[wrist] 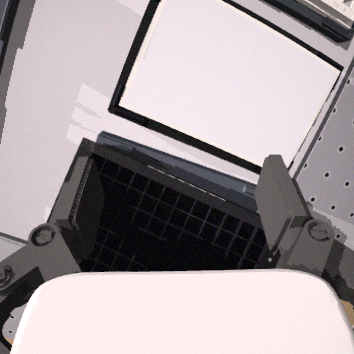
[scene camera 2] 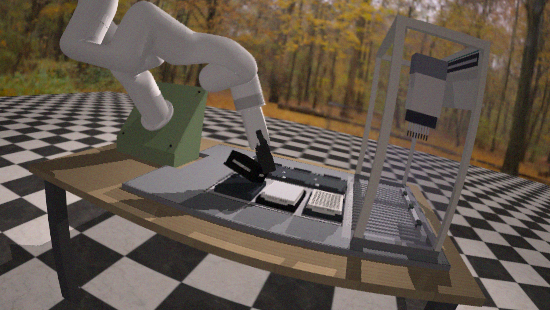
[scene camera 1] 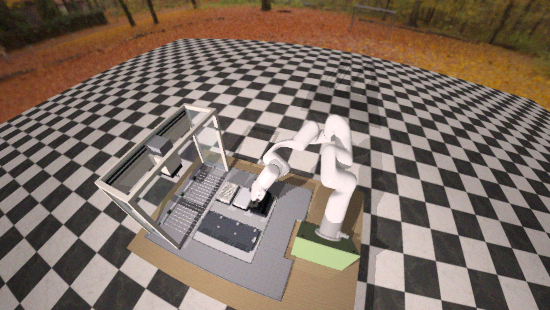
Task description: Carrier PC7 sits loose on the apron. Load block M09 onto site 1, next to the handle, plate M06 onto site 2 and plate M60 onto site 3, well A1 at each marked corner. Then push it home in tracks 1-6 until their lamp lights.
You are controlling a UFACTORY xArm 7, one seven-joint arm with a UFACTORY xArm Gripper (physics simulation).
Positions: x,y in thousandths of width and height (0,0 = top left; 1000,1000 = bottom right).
Labels:
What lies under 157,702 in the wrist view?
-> My gripper.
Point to a dark carrier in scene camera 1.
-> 439,763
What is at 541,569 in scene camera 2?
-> A dark carrier.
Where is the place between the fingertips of my gripper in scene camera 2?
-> At 486,544

